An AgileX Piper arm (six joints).
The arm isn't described. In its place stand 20 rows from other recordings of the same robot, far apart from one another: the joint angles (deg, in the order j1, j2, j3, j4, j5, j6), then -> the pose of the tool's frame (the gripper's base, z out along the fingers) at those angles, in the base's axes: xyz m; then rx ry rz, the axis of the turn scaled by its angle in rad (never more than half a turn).
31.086 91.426 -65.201 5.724 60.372 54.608 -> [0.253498 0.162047 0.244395 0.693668 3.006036 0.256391]
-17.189 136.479 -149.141 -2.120 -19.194 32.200 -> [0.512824 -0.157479 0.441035 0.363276 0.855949 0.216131]
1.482 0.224 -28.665 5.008 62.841 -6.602 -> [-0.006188 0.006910 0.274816 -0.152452 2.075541 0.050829]
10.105 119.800 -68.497 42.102 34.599 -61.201 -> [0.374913 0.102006 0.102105 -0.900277 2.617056 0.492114]
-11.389 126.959 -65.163 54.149 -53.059 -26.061 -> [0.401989 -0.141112 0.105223 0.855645 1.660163 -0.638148]
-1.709 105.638 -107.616 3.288 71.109 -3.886 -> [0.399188 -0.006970 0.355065 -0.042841 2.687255 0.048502]
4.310 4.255 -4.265 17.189 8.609 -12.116 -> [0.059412 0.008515 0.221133 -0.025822 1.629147 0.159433]
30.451 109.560 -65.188 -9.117 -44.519 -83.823 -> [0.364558 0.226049 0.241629 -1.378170 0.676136 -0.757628]
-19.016 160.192 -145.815 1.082 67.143 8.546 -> [0.521417 -0.178026 0.074706 0.699620 2.820228 -0.004892]
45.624 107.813 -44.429 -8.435 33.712 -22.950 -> [0.194434 0.188123 0.087379 1.913099 -2.462797 0.132688]
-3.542 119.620 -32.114 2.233 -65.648 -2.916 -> [0.313855 -0.022664 0.077264 0.049765 1.865711 -0.099941]
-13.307 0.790 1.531 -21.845 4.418 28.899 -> [0.056370 -0.016013 0.196906 0.304966 1.567311 -0.106990]
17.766 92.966 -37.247 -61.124 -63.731 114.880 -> [0.249548 0.154992 0.216611 0.206823 2.064088 1.874433]
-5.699 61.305 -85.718 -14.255 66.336 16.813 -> [0.174492 -0.038039 0.479106 0.442879 2.146627 -0.198530]
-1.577 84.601 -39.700 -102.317 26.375 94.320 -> [0.285208 -0.047363 0.218103 0.114309 2.151504 -0.594939]
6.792 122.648 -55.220 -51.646 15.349 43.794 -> [0.347558 0.022372 0.043137 -0.287787 2.800721 -0.295554]
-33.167 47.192 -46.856 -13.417 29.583 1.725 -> [0.134078 -0.100081 0.361581 0.483940 1.983209 -0.593994]
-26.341 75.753 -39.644 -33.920 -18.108 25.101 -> [0.258063 -0.110161 0.270875 0.182520 1.842898 -0.251117]
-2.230 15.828 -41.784 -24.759 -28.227 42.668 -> [-0.008060 0.018353 0.459754 -0.076859 0.605476 0.367404]
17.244 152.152 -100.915 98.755 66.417 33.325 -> [0.444866 0.224391 0.037359 -1.325433 -1.457952 -1.296714]
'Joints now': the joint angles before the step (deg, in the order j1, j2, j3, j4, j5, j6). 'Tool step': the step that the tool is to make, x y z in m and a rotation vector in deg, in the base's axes. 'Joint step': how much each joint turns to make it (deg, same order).
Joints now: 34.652 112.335 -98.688 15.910 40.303 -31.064
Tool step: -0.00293 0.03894 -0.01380 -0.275 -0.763 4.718
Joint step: 4.074 5.197 -5.172 -0.002 -0.308 -0.999
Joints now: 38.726 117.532 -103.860 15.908 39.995 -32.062
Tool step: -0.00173 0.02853 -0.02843 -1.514 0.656 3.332
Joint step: 2.737 5.257 -2.831 0.022 -0.786 -1.102
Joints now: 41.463 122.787 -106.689 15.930 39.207 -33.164
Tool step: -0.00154 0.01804 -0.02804 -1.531 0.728 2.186
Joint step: 1.678 4.131 -1.290 0.130 -1.124 -1.111
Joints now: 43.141 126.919 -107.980 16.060 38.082 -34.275
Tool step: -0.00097 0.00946 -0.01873 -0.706 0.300 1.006
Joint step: 0.875 2.473 -0.366 0.243 -1.335 -0.720
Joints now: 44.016 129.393 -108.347 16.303 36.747 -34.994
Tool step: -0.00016 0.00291 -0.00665 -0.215 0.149 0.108
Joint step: 0.270 0.866 -0.121 -0.038 -0.516 0.044
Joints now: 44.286 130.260 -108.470 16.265 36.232 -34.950
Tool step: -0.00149 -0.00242 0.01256 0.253 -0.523 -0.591
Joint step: 0.014 -1.453 -0.115 -1.198 0.808 1.480
